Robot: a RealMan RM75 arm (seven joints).
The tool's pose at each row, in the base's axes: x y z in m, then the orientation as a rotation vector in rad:
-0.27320, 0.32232, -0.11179, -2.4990, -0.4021, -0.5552
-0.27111, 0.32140, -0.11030, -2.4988, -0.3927, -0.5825
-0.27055, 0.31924, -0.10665, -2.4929, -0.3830, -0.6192
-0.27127, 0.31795, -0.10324, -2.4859, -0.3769, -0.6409
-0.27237, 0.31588, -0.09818, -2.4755, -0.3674, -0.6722
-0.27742, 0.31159, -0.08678, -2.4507, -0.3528, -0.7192
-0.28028, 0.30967, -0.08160, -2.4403, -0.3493, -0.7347
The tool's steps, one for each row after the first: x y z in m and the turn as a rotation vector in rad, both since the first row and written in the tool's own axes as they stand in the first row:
0.00236, 0.00090, -0.00103, -0.0078, 0.0202, 0.0002
0.00418, 0.00124, -0.00489, -0.0132, 0.0481, -0.0014
0.00492, 0.00050, -0.00845, -0.0133, 0.0657, -0.0020
0.00597, -0.00050, -0.01384, -0.0136, 0.0913, -0.0023
0.00616, -0.00405, -0.02654, -0.0060, 0.1325, -0.0023
0.00575, -0.00590, -0.03246, -0.0016, 0.1465, -0.0031

